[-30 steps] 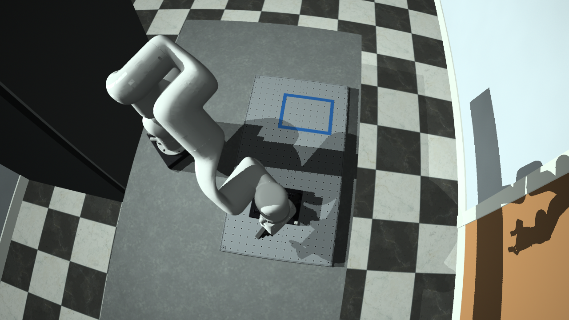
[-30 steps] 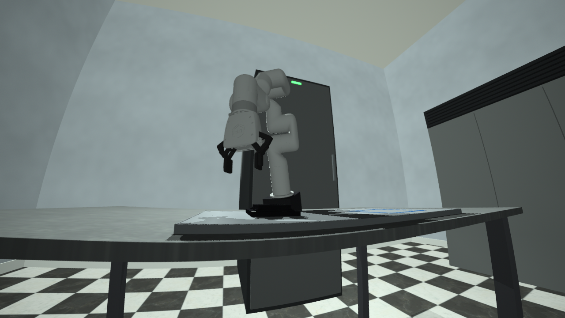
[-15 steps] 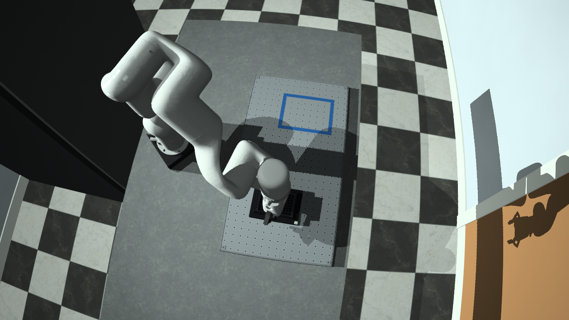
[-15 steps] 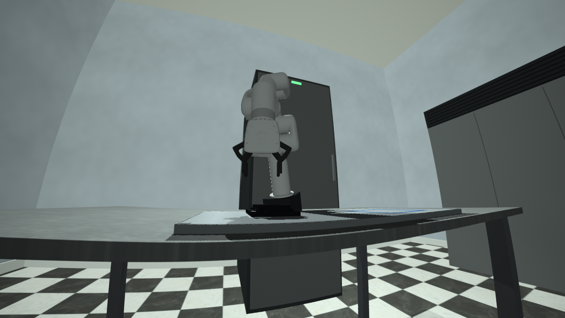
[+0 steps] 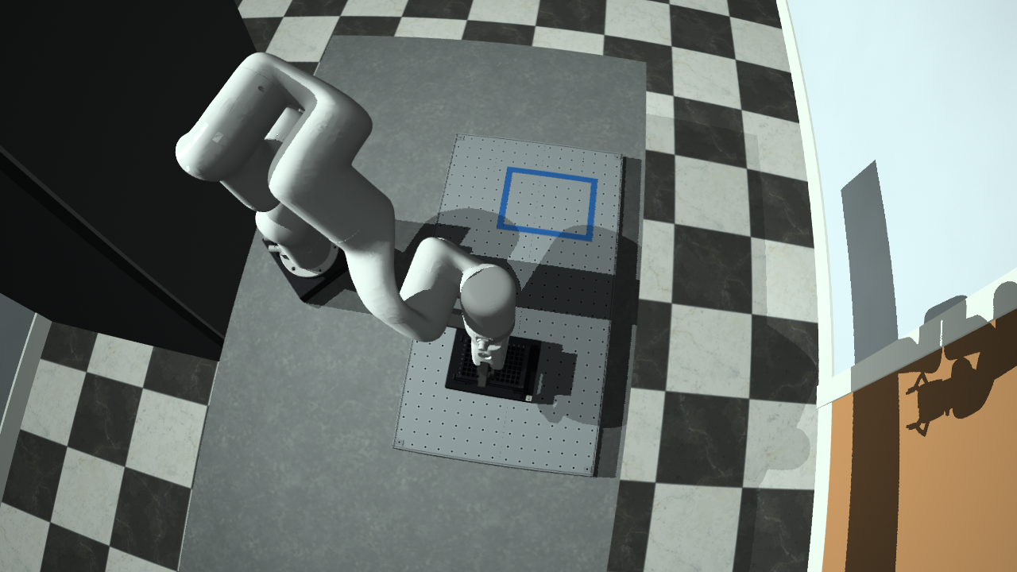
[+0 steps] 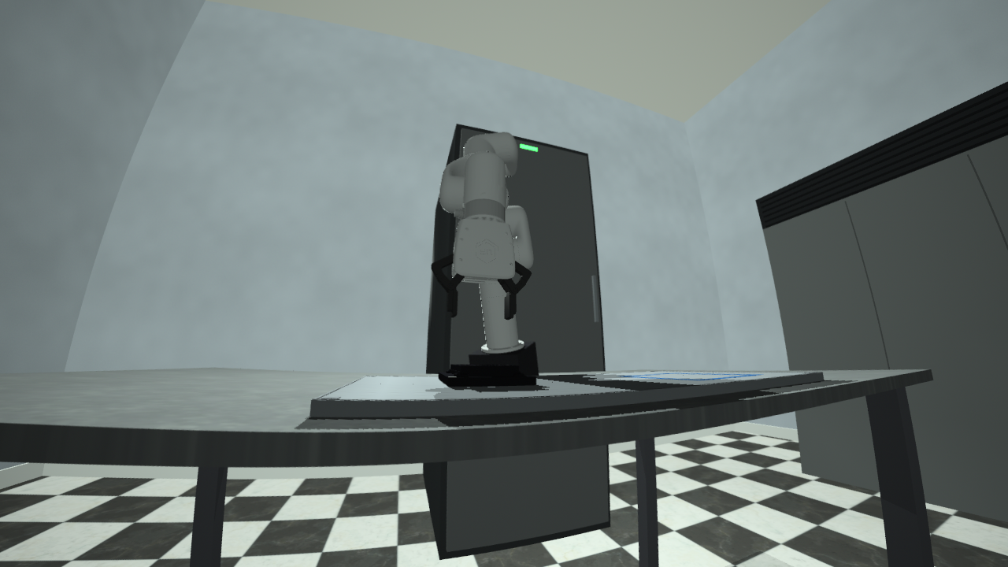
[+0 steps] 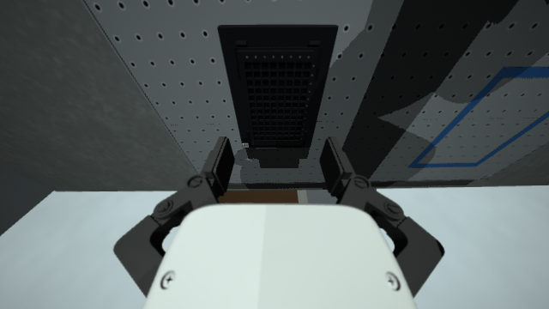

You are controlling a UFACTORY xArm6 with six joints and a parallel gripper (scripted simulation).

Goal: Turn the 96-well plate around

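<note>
Right now my hand is 90 mm above the black 96-well plate. Round my hand: small white A1 mark (60 mm ahead, 70 mm to the right, 100 mm below); black plate nest N1 (100 mm below).
</note>
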